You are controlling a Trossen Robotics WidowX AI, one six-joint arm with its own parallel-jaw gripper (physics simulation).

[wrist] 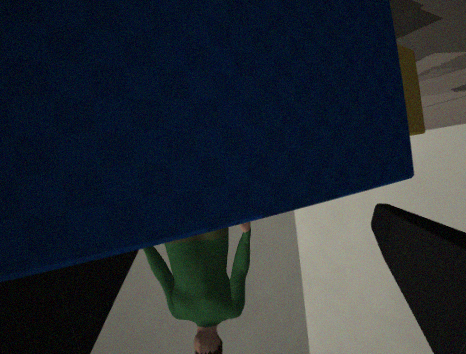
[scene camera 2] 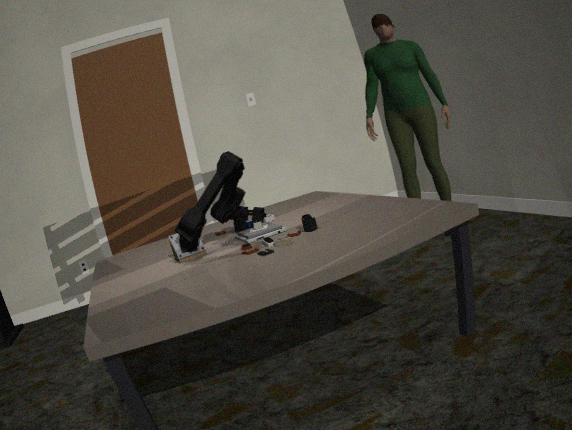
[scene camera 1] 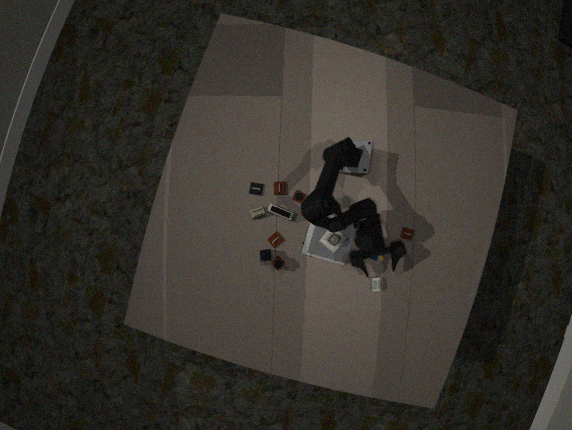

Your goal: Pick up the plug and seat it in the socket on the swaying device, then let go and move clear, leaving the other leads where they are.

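The plug [scene camera 1: 375, 258] [wrist: 214, 123] is a blue block with a yellow tip [scene camera 1: 381, 258]. It lies on the table just right of the device, and in the wrist view it fills most of the frame, very close. My gripper [scene camera 1: 378, 257] [scene camera 2: 253, 217] [wrist: 261, 210] is open, low over the table, with one black finger on each side of the plug. The device is a grey plate [scene camera 1: 316, 252] [scene camera 2: 259, 233] with a white square socket [scene camera 1: 334, 240] on top, left of the gripper and partly under the arm.
A white connector [scene camera 1: 376, 283] lies just in front of the gripper and a red one [scene camera 1: 407, 233] to its right. Several small red, black and white connectors [scene camera 1: 276, 239] lie left of the device. A person in green [scene camera 2: 404, 107] [wrist: 203, 281] stands beyond the table. The arm's base [scene camera 1: 363, 158] is behind.
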